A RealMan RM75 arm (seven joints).
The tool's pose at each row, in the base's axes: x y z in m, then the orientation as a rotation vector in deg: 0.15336 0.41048 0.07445 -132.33 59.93 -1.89; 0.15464 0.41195 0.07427 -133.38 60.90 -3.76; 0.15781 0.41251 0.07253 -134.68 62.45 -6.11; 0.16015 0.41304 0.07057 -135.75 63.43 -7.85; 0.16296 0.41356 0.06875 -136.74 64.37 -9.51; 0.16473 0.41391 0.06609 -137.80 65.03 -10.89; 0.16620 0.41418 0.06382 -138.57 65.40 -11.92
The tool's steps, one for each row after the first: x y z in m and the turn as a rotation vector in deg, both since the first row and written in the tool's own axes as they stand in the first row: -0.00010 -0.00152 0.00122 -0.68 1.87 -0.11; 0.00207 -0.00304 0.00375 -1.65 4.32 -0.03; 0.00374 -0.00386 0.00623 -2.44 6.10 -0.11; 0.00571 -0.00506 0.00871 -3.18 7.78 -0.17; 0.00725 -0.00504 0.01153 -3.99 9.19 -0.37; 0.00856 -0.00497 0.01391 -4.54 10.19 -0.59
